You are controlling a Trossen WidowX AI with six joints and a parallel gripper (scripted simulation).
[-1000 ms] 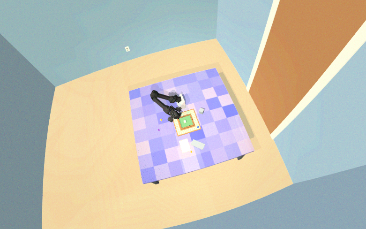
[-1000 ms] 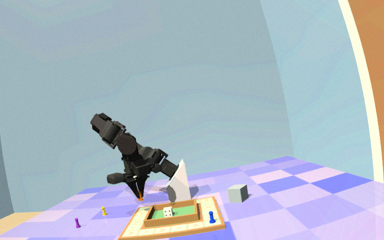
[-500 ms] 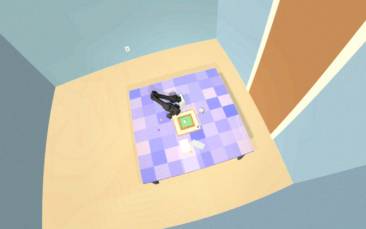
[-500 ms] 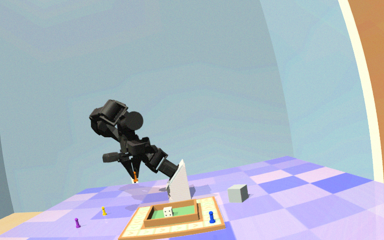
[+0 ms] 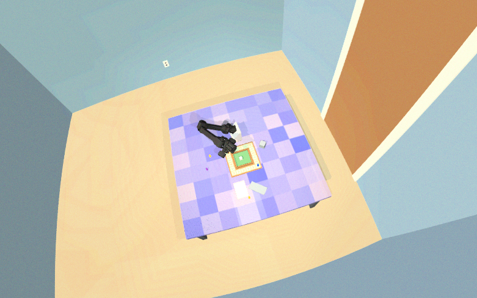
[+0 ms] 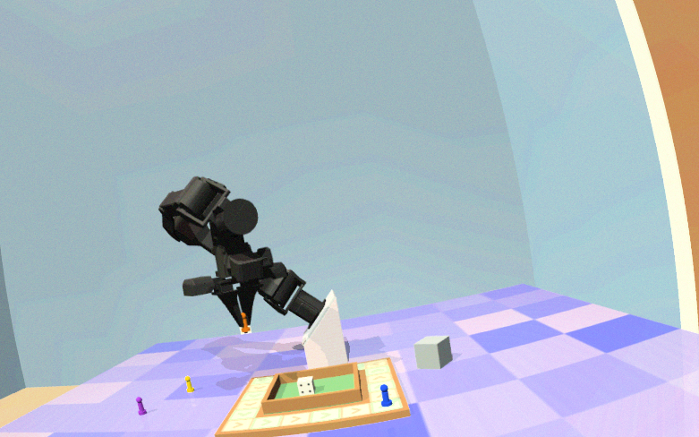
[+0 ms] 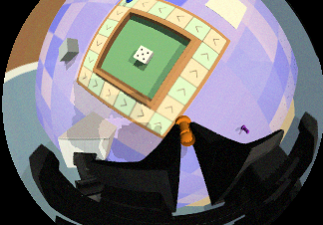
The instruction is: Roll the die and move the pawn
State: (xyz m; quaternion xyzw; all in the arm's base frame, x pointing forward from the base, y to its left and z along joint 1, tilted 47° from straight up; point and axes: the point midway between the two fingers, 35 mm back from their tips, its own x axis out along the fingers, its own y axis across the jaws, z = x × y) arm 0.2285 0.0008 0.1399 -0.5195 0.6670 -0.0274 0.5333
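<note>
The white die lies 30 mm ahead of my gripper tip, 90 mm to the left of it and 110 mm below it. Also, from my gripper tip: blue pawn (140 mm ahead, 230 mm to the left, 110 mm below); purple pawn (40 mm ahead, 230 mm to the right, 120 mm below); orange pawn (10 mm above).
</note>
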